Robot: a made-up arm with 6 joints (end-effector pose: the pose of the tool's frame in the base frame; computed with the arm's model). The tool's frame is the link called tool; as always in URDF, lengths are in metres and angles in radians. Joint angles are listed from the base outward.
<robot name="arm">
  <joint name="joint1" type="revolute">
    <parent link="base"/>
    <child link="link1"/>
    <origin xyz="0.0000 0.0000 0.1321"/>
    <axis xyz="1 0 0"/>
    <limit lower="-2.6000" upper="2.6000" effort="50" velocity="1.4"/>
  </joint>
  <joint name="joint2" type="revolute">
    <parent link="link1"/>
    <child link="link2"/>
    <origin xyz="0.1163 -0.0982 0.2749"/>
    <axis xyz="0 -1 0"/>
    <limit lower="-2.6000" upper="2.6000" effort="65" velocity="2"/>
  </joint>
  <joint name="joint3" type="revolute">
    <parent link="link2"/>
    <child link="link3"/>
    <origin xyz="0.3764 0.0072 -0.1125"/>
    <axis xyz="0 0 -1"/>
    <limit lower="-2.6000" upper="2.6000" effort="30" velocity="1.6"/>
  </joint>
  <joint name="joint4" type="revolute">
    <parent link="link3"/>
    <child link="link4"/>
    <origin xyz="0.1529 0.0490 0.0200"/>
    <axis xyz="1 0 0"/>
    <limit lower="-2.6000" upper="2.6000" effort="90" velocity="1.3"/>
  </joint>
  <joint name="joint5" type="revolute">
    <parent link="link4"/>
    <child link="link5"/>
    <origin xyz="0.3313 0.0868 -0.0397"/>
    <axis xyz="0 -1 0"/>
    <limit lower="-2.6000" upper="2.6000" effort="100" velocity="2.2"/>
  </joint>
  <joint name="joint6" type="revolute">
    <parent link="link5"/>
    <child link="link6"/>
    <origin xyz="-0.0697 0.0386 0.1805"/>
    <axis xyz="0 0 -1"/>
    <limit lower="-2.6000" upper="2.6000" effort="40" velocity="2.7"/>
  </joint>
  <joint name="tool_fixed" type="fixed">
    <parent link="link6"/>
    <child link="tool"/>
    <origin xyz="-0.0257 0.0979 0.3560"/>
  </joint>
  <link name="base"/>
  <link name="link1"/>
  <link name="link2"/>
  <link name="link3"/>
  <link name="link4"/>
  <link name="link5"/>
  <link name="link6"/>
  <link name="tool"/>
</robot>
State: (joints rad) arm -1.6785 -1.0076 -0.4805 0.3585 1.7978 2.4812
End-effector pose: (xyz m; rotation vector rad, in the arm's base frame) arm 0.0799 -0.0652 0.1057 0.3528 -1.4413 -1.7658
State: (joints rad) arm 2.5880 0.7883 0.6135 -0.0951 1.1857 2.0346
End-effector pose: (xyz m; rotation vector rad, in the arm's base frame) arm 0.3892 -0.3953 -0.4124 -0.4785 -1.0449 1.5162
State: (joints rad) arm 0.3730 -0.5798 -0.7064 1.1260 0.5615 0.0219
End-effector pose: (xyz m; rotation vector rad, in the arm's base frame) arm 0.7532 -0.2070 0.2405 1.6089 0.4527 0.0097
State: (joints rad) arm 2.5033 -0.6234 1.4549 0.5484 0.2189 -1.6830
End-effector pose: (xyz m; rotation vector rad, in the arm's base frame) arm 0.5500 0.0238 -0.3556 2.3392 -0.2321 0.1740
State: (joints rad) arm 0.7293 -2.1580 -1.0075 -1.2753 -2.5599 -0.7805
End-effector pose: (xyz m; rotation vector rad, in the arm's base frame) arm -0.8097 0.6813 0.1603 1.0718 -2.0721 -1.2052
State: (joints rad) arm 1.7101 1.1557 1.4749 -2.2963 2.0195 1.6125
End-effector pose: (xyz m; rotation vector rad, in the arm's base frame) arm 0.2101 -0.3727 -0.0226 0.3694 -0.4187 -2.0162
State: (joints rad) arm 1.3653 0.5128 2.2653 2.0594 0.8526 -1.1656
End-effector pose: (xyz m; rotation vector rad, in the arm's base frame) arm 0.3682 -0.3355 0.2519 -0.3572 -0.6211 -2.8010
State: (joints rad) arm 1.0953 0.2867 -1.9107 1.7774 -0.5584 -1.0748
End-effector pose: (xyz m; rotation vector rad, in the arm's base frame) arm 0.7210 -0.0558 0.9004 -1.0081 -0.1162 -2.1972
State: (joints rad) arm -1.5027 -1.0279 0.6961 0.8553 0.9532 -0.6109
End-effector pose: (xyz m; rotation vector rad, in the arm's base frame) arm 0.4446 0.0212 0.1540 -1.6266 -0.4820 -0.2153
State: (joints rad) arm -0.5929 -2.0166 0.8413 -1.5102 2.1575 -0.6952
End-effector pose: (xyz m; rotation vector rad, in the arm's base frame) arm -0.2262 -0.2256 0.6025 0.0052 1.1257 1.9620
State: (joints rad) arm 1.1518 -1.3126 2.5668 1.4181 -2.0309 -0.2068
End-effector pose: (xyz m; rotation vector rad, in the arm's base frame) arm 0.1212 -0.9202 -0.3964 1.9612 1.3081 -0.8906
